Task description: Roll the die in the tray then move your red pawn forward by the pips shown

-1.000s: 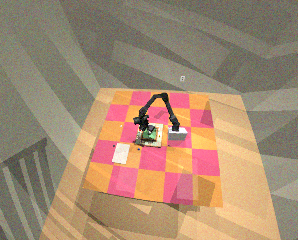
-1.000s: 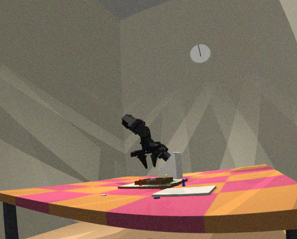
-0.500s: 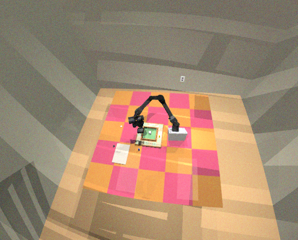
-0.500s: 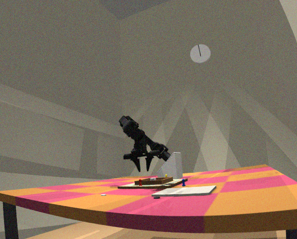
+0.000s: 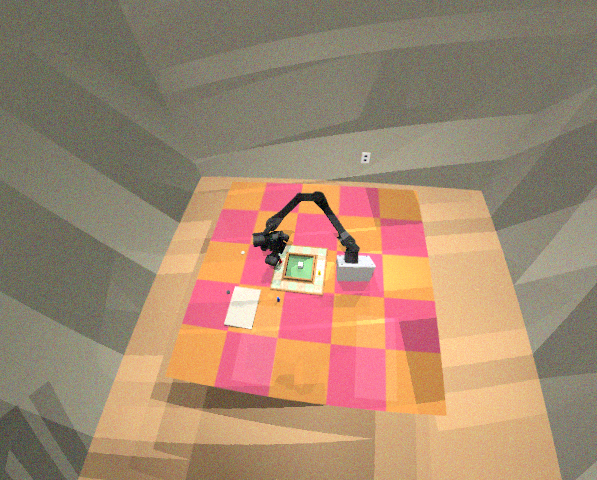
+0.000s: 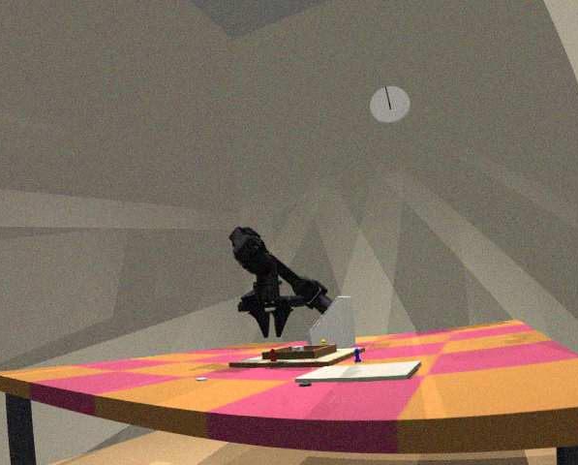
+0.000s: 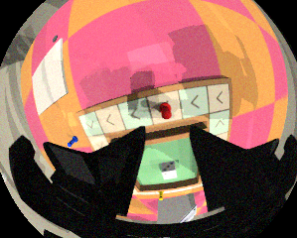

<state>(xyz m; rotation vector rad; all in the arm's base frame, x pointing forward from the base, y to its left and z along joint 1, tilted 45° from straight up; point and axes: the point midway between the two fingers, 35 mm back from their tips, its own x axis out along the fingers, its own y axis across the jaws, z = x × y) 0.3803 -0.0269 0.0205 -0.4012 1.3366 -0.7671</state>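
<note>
Right now the red pawn is 50 mm below my gripper tip. From my gripper tip the other things lie so: white die 110 mm behind, 20 mm to the left, 50 mm below; then yellow pawn 220 mm behind, 60 mm to the left, 50 mm below; then blue pawn 20 mm behind, 220 mm to the left, 60 mm below.
</note>
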